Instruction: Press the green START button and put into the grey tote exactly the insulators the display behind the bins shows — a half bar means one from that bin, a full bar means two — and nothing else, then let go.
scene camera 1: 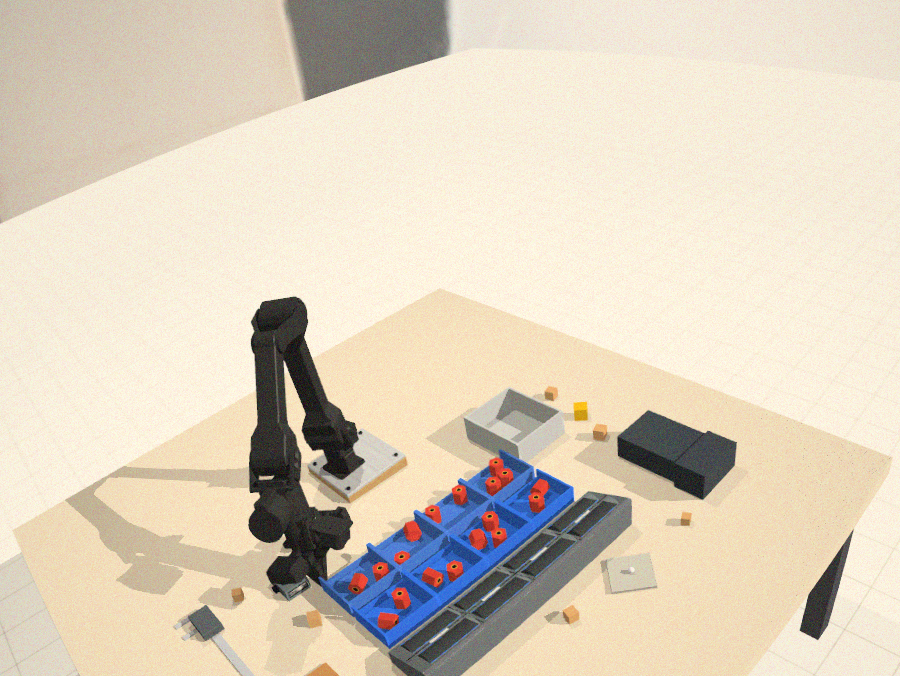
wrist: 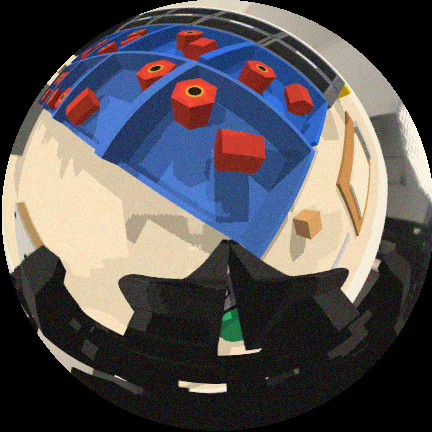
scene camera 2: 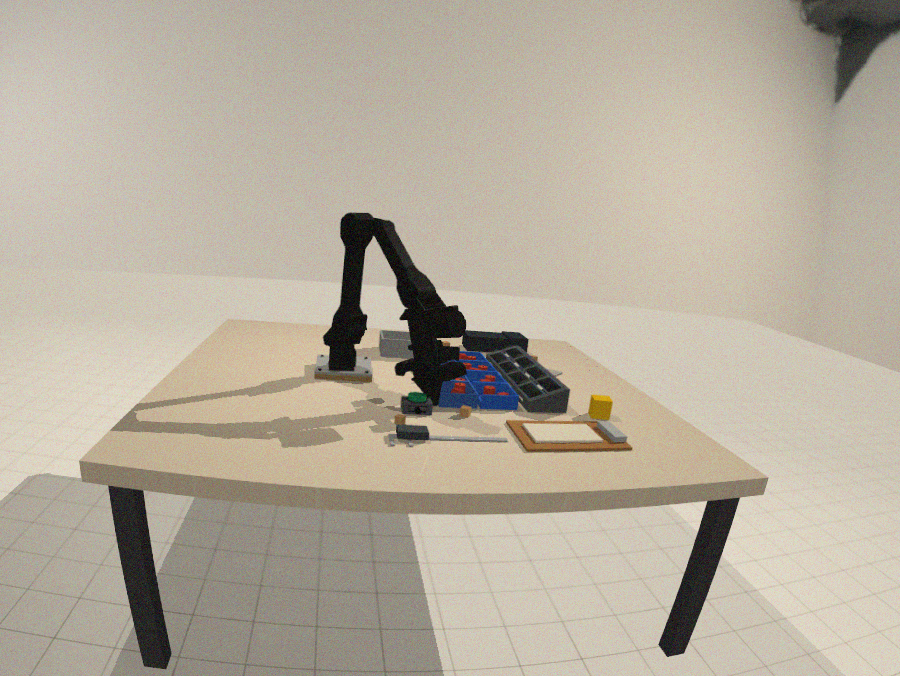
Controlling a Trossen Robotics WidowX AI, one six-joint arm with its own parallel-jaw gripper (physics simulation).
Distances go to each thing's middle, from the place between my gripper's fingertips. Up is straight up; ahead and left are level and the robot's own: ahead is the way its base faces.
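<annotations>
Positions counted from my hand: green START button (wrist: 230, 330), 2 cm above, 4 cm to the right, 5 cm behind; grey tool (scene camera 2: 410, 432), 1 cm above, 22 cm to the right, 2 cm behind. Likewise from my hand, the dark display bar (scene camera 2: 556, 401) is 3 cm above, 19 cm to the left and 28 cm ahead, and the grey tote (scene camera 1: 512, 421) is 3 cm above, 50 cm to the left and 1 cm ahead.
</annotations>
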